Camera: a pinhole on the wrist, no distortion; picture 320 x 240 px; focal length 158.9 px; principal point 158.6 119.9 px. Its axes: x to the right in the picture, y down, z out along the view. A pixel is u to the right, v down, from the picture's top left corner.
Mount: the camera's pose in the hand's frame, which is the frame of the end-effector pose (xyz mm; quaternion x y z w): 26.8 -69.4 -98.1 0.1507 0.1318 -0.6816 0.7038
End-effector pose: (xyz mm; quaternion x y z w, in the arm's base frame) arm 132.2 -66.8 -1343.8 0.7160 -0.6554 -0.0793 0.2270
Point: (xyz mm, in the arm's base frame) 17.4 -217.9 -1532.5
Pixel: 31.5 168.2
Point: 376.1 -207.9 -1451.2
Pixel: 271.0 223.2
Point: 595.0 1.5 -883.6
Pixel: behind the camera
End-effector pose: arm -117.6 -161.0 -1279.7 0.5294 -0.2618 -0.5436 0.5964
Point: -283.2 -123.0 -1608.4
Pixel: 306.2 104.1
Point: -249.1 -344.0 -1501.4
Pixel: 200.1 225.9
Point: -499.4 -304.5 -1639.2
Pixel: 224.5 151.8
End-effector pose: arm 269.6 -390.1 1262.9 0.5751 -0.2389 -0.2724 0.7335
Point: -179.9 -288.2 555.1
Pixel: outside the picture
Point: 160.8 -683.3 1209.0
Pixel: 117.5 164.1
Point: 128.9 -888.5 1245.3
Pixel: 112.8 187.5
